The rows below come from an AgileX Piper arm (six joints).
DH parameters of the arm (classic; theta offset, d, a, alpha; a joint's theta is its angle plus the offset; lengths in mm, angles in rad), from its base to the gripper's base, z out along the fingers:
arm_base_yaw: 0 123 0 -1.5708
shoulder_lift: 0.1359 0 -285.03 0
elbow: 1.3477 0 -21.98 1.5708
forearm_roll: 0 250.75 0 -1.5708
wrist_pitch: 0 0 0 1.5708
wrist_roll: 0 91 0 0
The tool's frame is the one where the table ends.
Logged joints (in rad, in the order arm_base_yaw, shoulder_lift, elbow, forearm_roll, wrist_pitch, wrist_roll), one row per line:
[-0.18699 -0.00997 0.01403 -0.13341 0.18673 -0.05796]
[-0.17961 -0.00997 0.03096 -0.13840 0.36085 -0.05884]
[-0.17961 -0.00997 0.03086 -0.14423 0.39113 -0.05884]
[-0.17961 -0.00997 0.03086 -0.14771 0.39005 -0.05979]
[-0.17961 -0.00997 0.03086 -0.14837 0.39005 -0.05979]
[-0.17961 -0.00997 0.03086 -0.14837 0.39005 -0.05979]
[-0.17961 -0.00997 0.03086 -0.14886 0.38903 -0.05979]
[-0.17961 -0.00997 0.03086 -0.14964 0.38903 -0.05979]
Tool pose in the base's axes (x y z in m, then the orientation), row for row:
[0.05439 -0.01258 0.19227 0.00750 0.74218 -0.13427 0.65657]
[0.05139 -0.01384 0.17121 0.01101 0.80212 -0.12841 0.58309]
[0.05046 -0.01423 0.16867 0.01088 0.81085 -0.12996 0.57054]
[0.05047 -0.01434 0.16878 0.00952 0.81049 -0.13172 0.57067]
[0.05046 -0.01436 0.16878 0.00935 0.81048 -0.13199 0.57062]
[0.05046 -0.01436 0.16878 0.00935 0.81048 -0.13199 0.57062]
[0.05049 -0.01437 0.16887 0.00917 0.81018 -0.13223 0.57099]
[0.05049 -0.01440 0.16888 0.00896 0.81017 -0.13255 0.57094]
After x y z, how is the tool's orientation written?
As a quaternion, x y z w.
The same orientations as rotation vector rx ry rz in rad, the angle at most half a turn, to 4 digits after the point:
[0.0170 1.6817 -0.3042]
[0.0257 1.8725 -0.2998]
[0.0255 1.9028 -0.3050]
[0.0223 1.9019 -0.3091]
[0.0219 1.9019 -0.3097]
[0.0219 1.9019 -0.3097]
[0.0215 1.9009 -0.3102]
[0.0210 1.9009 -0.3110]

